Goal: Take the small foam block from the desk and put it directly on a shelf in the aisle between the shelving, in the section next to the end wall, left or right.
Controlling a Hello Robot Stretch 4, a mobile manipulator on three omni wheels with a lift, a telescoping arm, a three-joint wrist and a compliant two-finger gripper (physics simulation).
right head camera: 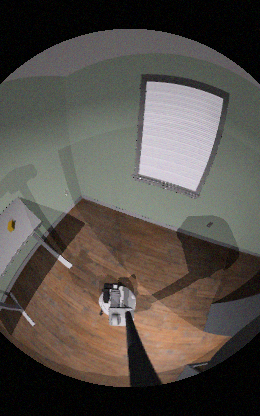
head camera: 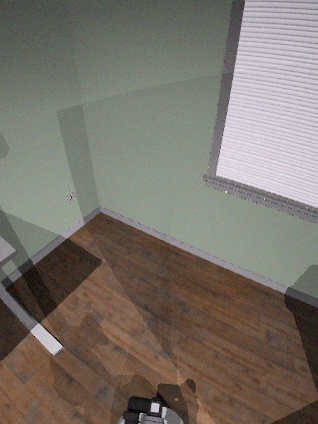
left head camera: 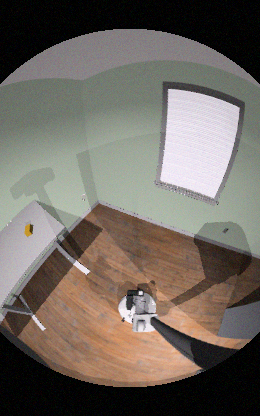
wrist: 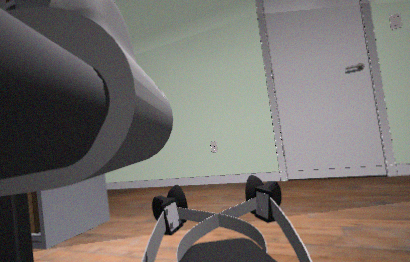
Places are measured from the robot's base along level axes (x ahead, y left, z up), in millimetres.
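Where they show: gripper, fingertip midpoint: [right head camera: 105, 316] [left head camera: 127, 322] [wrist: 215, 195].
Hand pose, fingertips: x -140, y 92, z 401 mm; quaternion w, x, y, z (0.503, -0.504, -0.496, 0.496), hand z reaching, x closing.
Note:
After its pixels a point has its place.
The small foam block [left head camera: 28, 230] @(x 393, y 916, z 964 mm) [right head camera: 11, 225] @(x 404, y 919, z 958 mm) is orange-yellow and lies on the light desk [left head camera: 46, 223] @(x 521, y 795, z 923 mm) [right head camera: 21, 212] @(x 589, y 936, z 923 mm) at the left of both side head views. A corner of the desk [head camera: 4, 249] @(x 511, y 644, z 923 mm) shows at the left edge of the head view, where the block does not show. My gripper [wrist: 215, 195] @(x -140, y 91, z 401 mm) is open in the wrist view, its two dark fingertips wide apart with no object between them. It is away from the desk and points toward a wall and a door. The shelving aisle and its end wall cannot be made out.
The desk's white legs [head camera: 47, 341] [left head camera: 75, 261] [right head camera: 57, 255] reach out over the wooden floor. A blue-grey cabinet-like body [wrist: 75, 212] @(x -1468, y -794, z 113 mm) stands at the lower left of the wrist view. A closed door [wrist: 322, 110] @(x -2089, y 1147, z 581 mm) is at the right there. A window [head camera: 272, 100] @(x 1296, y -458, z 1351 mm) [left head camera: 200, 142] @(x 1228, y -608, z 1428 mm) [right head camera: 180, 135] @(x 1221, y -622, z 1418 mm) is in the green wall.

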